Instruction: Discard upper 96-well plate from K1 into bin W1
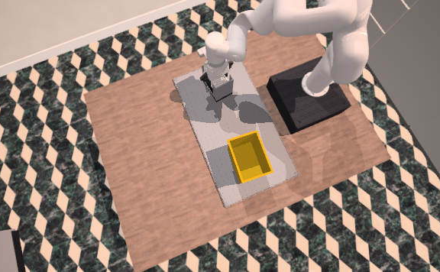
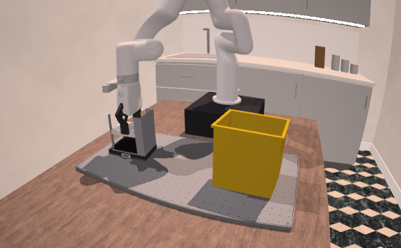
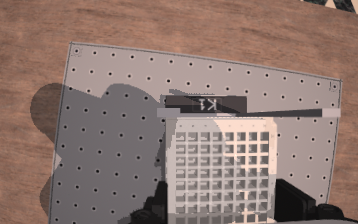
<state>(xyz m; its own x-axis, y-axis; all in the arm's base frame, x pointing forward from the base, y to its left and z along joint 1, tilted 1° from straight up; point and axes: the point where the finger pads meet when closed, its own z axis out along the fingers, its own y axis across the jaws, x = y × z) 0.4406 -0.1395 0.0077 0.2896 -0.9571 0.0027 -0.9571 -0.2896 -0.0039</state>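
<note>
Right now my hand is 2 cm past the grey side wall, 6 cm to the right of it and 1 cm above it. The rest, counted from my hand: thin post 6 cm ahead, 5 cm to the right, 1 cm below; white 96-well plate 1 cm below; black plate 7 cm below.
</note>
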